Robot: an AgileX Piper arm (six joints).
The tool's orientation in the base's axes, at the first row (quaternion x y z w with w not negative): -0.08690 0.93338 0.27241 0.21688
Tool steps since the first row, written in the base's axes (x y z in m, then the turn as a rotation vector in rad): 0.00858 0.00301 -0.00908 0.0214 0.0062 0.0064; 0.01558 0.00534 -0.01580 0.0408 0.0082 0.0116; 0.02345 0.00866 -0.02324 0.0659 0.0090 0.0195; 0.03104 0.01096 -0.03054 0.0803 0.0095 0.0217
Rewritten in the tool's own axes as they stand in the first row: -0.00367 -0.00416 0.01159 -0.0222 0.0022 0.0062; -0.00697 -0.00734 0.02046 -0.0420 0.0009 0.0103; -0.01076 -0.01027 0.03072 -0.0679 -0.0018 0.0137; -0.01432 -0.01391 0.04022 -0.0818 -0.0044 0.0175
